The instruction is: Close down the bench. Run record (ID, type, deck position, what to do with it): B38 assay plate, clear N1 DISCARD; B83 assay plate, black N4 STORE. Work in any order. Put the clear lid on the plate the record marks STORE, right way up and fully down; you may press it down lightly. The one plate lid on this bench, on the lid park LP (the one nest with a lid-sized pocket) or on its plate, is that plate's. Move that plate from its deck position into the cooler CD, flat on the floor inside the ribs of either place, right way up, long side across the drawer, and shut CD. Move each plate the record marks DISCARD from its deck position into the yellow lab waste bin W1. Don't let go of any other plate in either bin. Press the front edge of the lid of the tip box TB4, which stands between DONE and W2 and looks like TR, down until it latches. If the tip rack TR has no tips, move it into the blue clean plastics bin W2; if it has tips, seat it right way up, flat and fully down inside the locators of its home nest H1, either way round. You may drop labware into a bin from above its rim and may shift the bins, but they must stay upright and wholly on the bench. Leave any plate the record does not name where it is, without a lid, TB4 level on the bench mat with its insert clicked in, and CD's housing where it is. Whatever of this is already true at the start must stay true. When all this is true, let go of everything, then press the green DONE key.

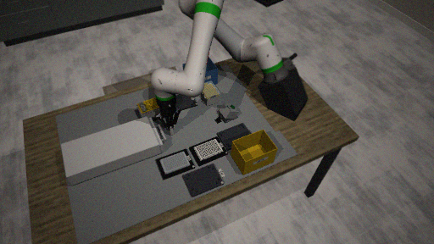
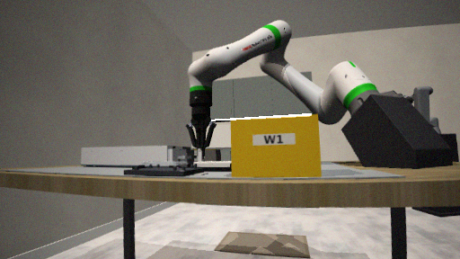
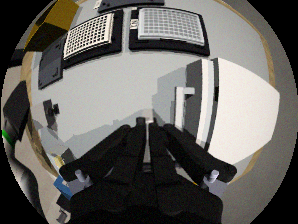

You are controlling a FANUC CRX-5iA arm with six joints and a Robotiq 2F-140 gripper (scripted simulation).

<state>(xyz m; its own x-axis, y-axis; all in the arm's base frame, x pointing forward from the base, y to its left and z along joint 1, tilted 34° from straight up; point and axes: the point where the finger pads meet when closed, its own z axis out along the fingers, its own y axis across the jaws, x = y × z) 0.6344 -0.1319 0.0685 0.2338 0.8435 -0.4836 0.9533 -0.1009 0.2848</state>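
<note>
The clear plate lies 90 mm ahead of my hand, 170 mm to the left of it and 20 mm below it. The rest, counted from my hand: clear lid (160 mm ahead, 40 mm to the right, 10 mm below); black plate (160 mm ahead, 40 mm to the right, 20 mm below); cooler drawer (190 mm ahead, 50 mm to the right, 10 mm below).
</note>
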